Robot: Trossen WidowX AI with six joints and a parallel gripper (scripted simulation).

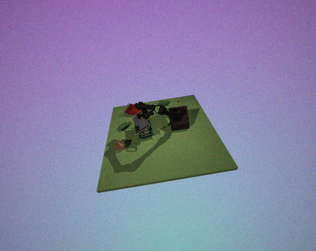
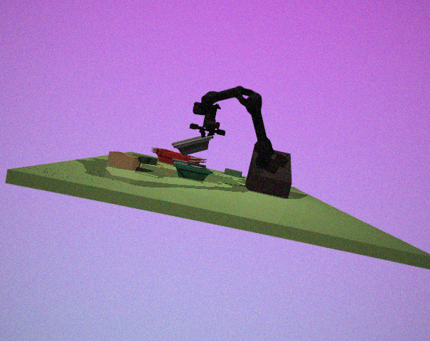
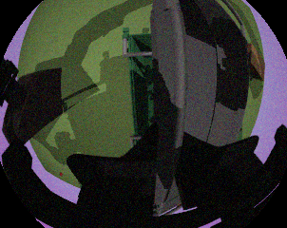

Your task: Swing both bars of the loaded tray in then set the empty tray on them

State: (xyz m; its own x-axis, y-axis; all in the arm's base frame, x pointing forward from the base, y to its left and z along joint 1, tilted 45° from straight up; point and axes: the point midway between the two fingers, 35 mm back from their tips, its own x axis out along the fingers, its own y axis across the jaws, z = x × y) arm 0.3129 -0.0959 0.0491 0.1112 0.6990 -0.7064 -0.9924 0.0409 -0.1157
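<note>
Right now the grey tray is 8 cm ahead of my gripper tip. From my gripper tip the other things lie so: tan block 36 cm ahead, 15 cm to the left, 14 cm below.
</note>
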